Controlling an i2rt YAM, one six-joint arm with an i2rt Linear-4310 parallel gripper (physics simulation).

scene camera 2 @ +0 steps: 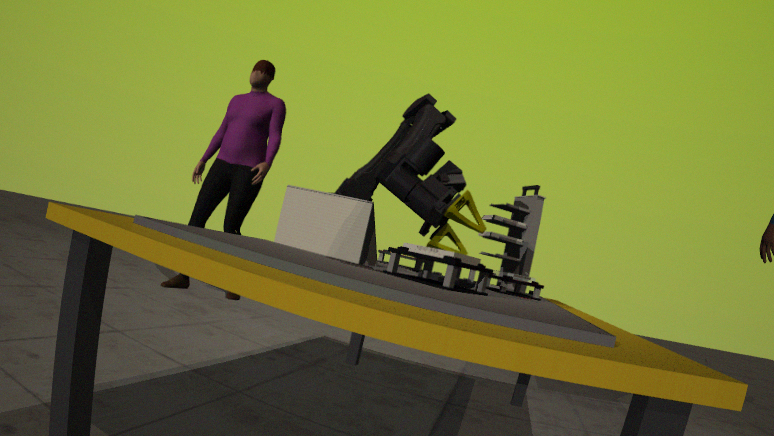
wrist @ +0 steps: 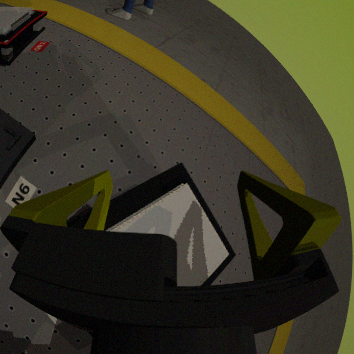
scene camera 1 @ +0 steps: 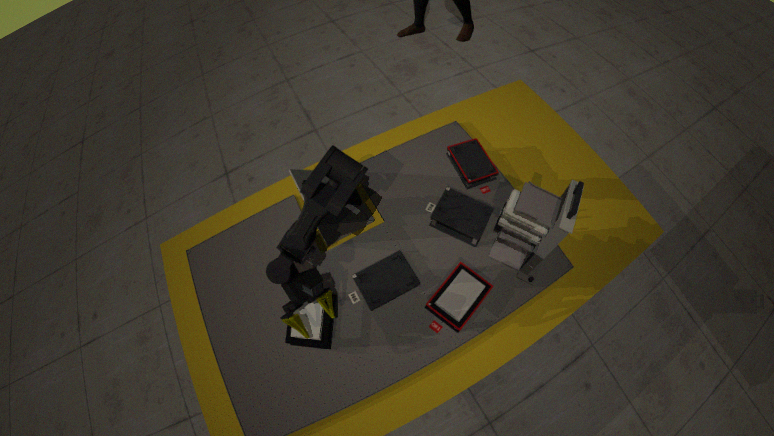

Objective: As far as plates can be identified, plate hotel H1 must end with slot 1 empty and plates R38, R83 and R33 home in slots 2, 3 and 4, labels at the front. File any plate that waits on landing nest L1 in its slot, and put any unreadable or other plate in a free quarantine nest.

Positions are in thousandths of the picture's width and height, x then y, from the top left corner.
Scene:
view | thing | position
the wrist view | my gripper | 493, 501
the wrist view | grey perforated mat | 258, 309

